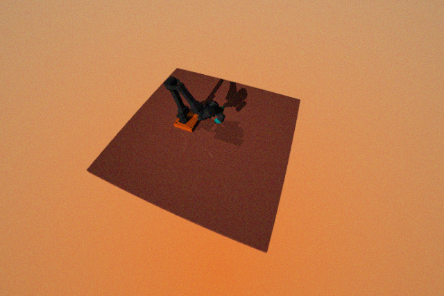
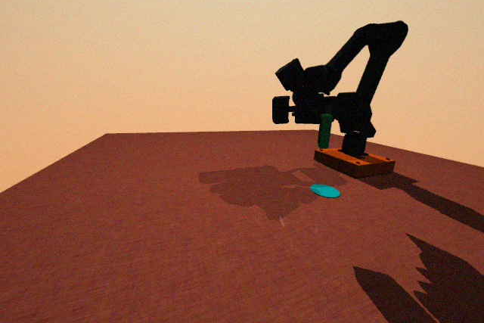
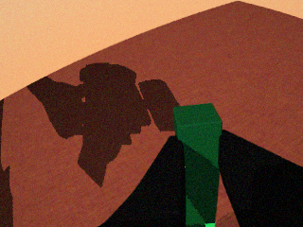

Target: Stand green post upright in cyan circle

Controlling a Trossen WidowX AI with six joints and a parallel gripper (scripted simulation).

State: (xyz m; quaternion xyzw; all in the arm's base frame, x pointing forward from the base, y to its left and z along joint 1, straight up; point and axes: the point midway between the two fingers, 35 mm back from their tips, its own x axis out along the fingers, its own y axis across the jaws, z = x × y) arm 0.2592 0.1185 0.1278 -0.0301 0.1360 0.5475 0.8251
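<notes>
Right now the cyan circle is 3 cm behind my gripper tip, 1 cm to the right of it and 15 cm below it. Round my gripper tip: green post 2 cm below.
</notes>
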